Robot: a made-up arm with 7 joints.
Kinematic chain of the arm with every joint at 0, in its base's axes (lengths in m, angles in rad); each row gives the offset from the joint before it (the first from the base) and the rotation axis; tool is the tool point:
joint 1: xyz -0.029 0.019 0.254 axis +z
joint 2: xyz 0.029 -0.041 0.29 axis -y
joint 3: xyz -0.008 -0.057 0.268 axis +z
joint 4: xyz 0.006 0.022 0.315 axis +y
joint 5: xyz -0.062 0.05 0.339 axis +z
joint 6: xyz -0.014 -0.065 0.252 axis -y
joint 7: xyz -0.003 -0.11 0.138 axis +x
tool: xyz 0.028 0.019 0
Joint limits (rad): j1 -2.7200..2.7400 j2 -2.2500..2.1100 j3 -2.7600..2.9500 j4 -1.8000..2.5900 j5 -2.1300..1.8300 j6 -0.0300..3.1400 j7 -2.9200..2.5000
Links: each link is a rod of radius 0.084 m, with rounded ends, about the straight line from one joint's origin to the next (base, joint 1, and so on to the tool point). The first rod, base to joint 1, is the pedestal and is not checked.
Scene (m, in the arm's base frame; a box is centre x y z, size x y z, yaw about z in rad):
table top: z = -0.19
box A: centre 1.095 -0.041 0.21 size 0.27 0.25 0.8 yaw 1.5
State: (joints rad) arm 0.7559 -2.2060 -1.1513 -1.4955 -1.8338 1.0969 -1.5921
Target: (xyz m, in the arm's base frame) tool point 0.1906 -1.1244 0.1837
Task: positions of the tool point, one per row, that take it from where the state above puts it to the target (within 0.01 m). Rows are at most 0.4 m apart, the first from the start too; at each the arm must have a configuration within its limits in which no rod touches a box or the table.
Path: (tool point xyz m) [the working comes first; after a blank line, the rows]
Joints at the target: -1.6084 -2.2500 -0.3873 -0.4816 -1.6806 0.8804 -1.5661
Straight joint move there: touches box A.

1: 0.1958 0.8317 0.4609
2: 0.5328 0.7504 0.6069
3: 0.7946 0.5281 0.7781
4: 0.9272 0.2190 0.9601
5: 1.0154 -0.1218 0.8495
6: 0.9728 -0.4777 0.7127
7: 0.8011 -0.7948 0.5528
8: 0.5253 -1.0224 0.3744
9: 0.1907 -1.1244 0.1837

